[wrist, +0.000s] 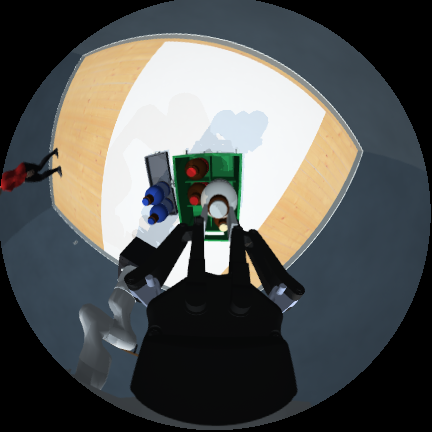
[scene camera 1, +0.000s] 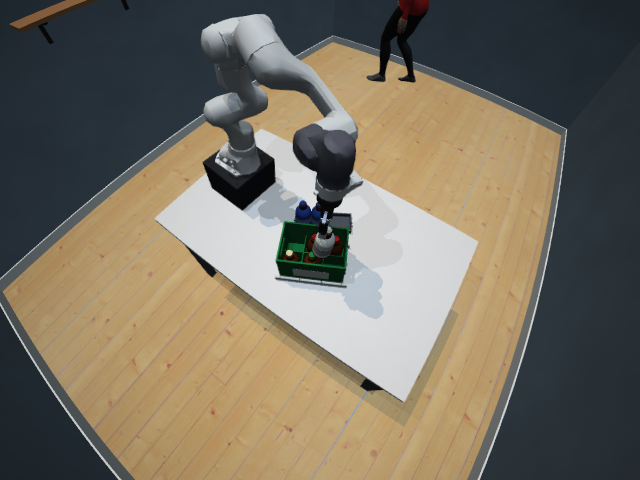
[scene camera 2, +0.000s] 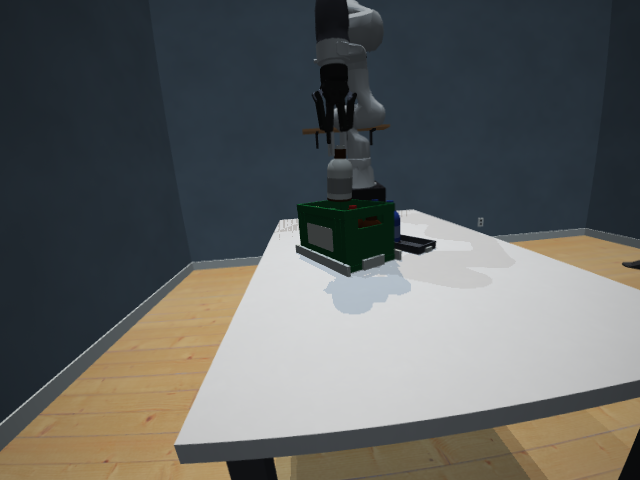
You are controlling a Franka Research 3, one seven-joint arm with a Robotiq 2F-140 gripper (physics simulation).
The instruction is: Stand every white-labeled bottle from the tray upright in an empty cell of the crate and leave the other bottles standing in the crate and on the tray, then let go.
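The white-labeled bottle (scene camera 1: 324,245) (scene camera 2: 339,178) (wrist: 220,192) hangs upright above the green crate (scene camera 1: 284,267) (scene camera 2: 367,242) (wrist: 240,175). My gripper (scene camera 1: 325,228) (scene camera 2: 339,146) (wrist: 217,212) is shut on its neck. Two red-capped brown bottles (scene camera 1: 337,243) (wrist: 196,167) stand in the crate's tray-side row. A cream-capped bottle (scene camera 1: 289,255) (wrist: 223,227) and a green-capped bottle (scene camera 1: 311,256) stand in the other row; the held bottle hides the green cap in the wrist view. Two crate cells look empty: one beside the green-capped bottle, one beside the cream-capped bottle. Two blue bottles (scene camera 1: 302,211) (wrist: 154,195) stand on the tray (scene camera 1: 342,222) (scene camera 2: 421,243) (wrist: 157,167).
The tray lies close along one long side of the crate. Low grey strips (scene camera 1: 310,282) (scene camera 2: 321,259) run along the crate's base on the white table (scene camera 1: 392,330) (scene camera 2: 413,351) (wrist: 200,75). The black robot base block (scene camera 1: 242,186) stands on the table behind. A person (scene camera 1: 405,36) stands on the floor beyond.
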